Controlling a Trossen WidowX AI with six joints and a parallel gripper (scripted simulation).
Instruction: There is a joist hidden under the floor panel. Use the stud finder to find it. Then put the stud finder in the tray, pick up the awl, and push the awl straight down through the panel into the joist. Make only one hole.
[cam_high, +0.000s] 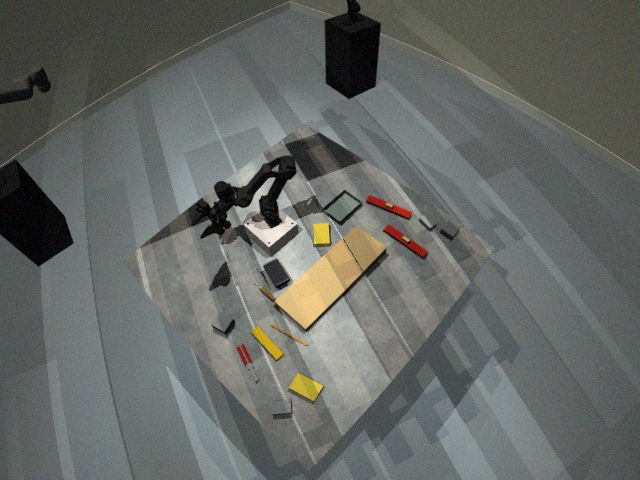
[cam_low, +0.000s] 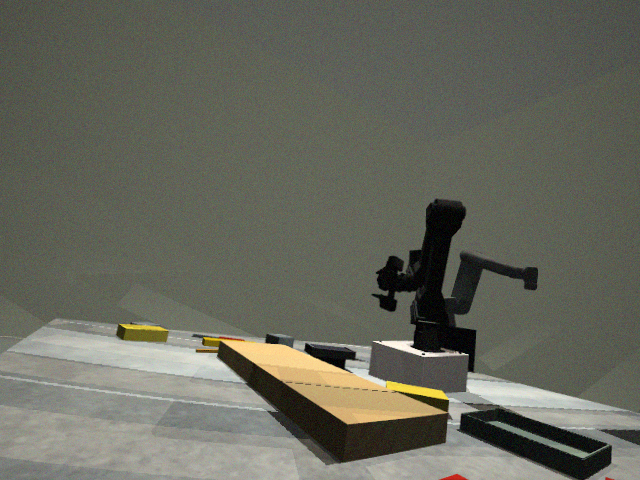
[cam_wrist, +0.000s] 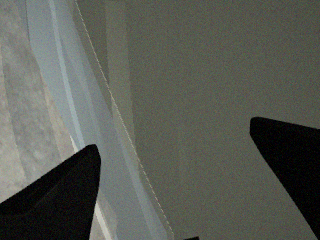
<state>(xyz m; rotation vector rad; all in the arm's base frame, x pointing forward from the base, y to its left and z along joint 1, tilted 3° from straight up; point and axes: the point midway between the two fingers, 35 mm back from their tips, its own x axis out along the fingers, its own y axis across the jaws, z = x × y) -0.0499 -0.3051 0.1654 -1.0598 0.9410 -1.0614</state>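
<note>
The stud finder is 25 cm below my gripper tip, 23 cm ahead of it and 20 cm to the left of it. The rest, counted from my gripper tip: pencil: 49 cm ahead, 26 cm below, 8 cm to the left; awl: 26 cm below, 26 cm ahead, 11 cm to the left; yellow bar: 47 cm ahead, 26 cm below, 1 cm to the right.
</note>
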